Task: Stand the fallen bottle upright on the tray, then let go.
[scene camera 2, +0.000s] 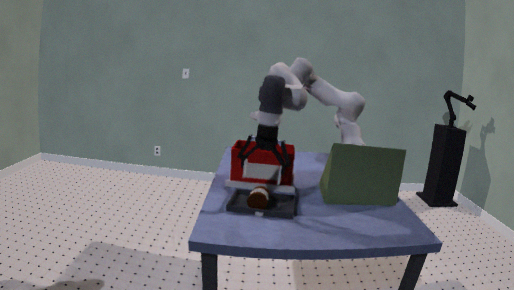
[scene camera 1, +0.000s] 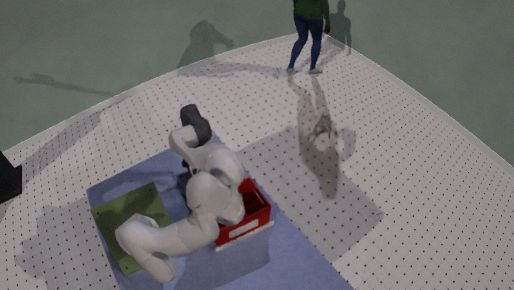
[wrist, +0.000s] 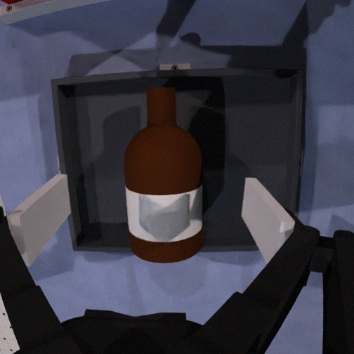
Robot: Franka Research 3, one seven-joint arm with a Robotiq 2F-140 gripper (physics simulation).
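Observation:
My gripper (scene camera 2: 261,179) is visible to me, and in the wrist view I find the same gripper (wrist: 155,195). I see a brown bottle (wrist: 162,163) as well.

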